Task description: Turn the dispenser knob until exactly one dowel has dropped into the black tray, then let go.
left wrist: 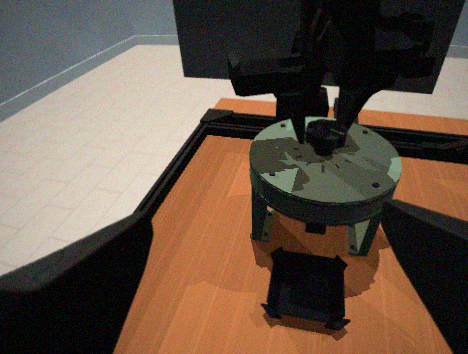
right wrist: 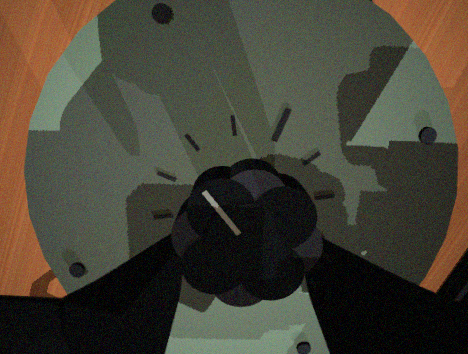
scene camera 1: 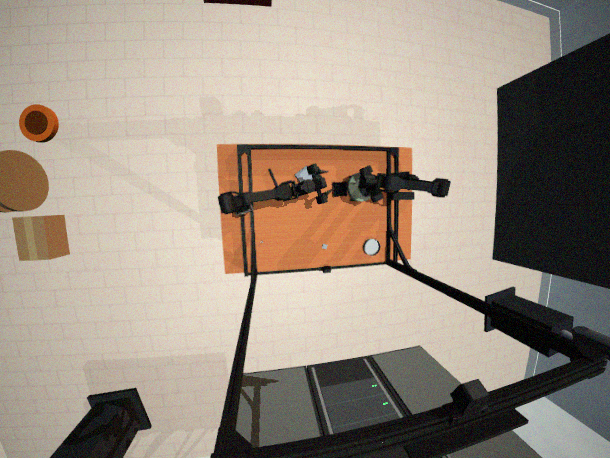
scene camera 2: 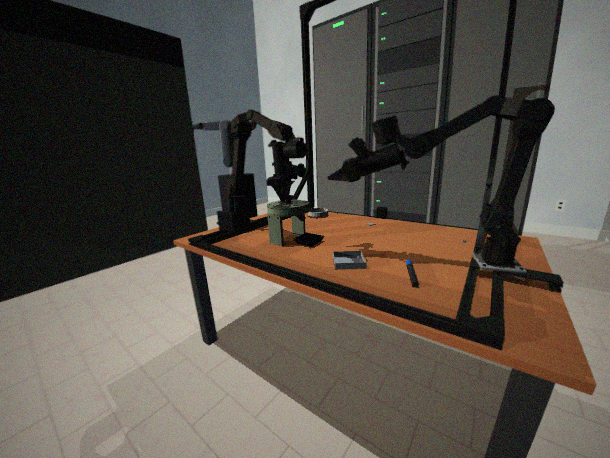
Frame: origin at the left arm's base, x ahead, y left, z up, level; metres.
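Seen in the pictures: left gripper, fingertip midpoint: [left wrist: 265, 217] [scene camera 1: 331, 180] [scene camera 2: 331, 176]; right gripper, fingertip midpoint: [right wrist: 243, 246] [scene camera 2: 285, 201]; left arm's base at its link origin: [scene camera 2: 497, 260]; right arm's base at its link origin: [scene camera 2: 233, 212].
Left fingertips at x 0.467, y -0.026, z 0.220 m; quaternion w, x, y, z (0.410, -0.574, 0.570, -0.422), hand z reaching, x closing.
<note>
Pixels of each thing's top centre, then the offset from my left fingertips to it. Level surfaces: height alone.
- green round dispenser at its top centre: [right wrist: 243, 208] [left wrist: 323, 150] [scene camera 2: 288, 203] [scene camera 1: 362, 186] dy -0.082, dx +0.195, dz -0.106 m
- black tray at its top centre: [left wrist: 306, 283] [scene camera 2: 308, 237] [scene camera 1: 340, 189] dy -0.061, dx +0.108, dz -0.228 m
- grey open box at its top centre: [scene camera 2: 348, 256] [scene camera 1: 305, 176] dy +0.073, dx -0.071, dz -0.232 m
- dark blue-tipped stick at its top centre: [scene camera 2: 412, 269] [scene camera 1: 274, 179] dy +0.105, dx -0.249, dz -0.236 m
- table at its surface level: dz -0.252 m
- round white dish at its top centre: [scene camera 2: 318, 210] [scene camera 1: 372, 247] dy -0.473, dx +0.208, dz -0.220 m
- small pale piece at its top centre: [scene camera 2: 370, 223] [scene camera 1: 324, 246] dy -0.369, dx -0.082, dz -0.249 m
The green round dispenser [scene camera 1: 354, 192] [scene camera 2: 276, 227] [left wrist: 320, 185] [right wrist: 200, 100] stands on the table. Its black lobed knob [left wrist: 324, 136] [right wrist: 250, 260] has a white line aimed at the upper left in the right wrist view, among dark tick marks. My right gripper [scene camera 2: 286, 201] [left wrist: 320, 139] [right wrist: 243, 246] points down and is shut on the knob, one finger on each side. The black tray [scene camera 2: 310, 241] [left wrist: 305, 315] lies at the dispenser's foot; no dowel shows in its dark inside. My left gripper [scene camera 1: 328, 183] [scene camera 2: 331, 177] [left wrist: 265, 217] is open and empty, raised and facing the dispenser and tray.
A grey open box [scene camera 1: 303, 173] [scene camera 2: 350, 266] and a dark blue-tipped stick [scene camera 1: 272, 176] [scene camera 2: 412, 276] lie on the table [scene camera 1: 290, 225]. A round white dish [scene camera 1: 371, 246] [scene camera 2: 318, 213] and a small pale piece [scene camera 1: 324, 246] [scene camera 2: 371, 224] lie farther off. A black frame [scene camera 2: 320, 282] runs along the table edge.
</note>
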